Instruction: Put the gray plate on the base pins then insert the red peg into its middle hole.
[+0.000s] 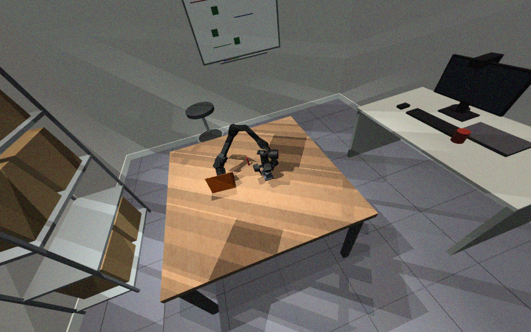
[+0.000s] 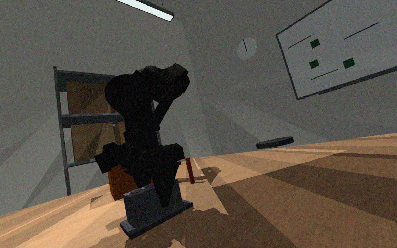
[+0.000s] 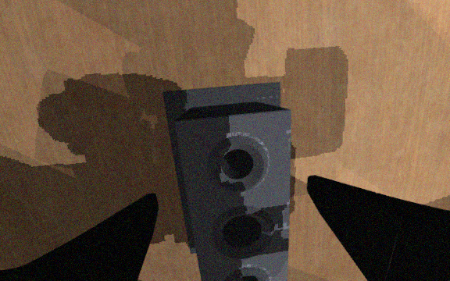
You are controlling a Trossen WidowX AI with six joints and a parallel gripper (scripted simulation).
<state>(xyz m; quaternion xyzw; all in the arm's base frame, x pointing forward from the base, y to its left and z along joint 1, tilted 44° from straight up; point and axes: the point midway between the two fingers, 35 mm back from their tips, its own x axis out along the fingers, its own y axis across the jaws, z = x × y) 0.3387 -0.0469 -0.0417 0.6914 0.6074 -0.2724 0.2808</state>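
The gray plate lies 2 cm above my gripper tip. Also, from my gripper tip: base 2 cm below; then red peg 17 cm to the left, 11 cm behind, 1 cm above.
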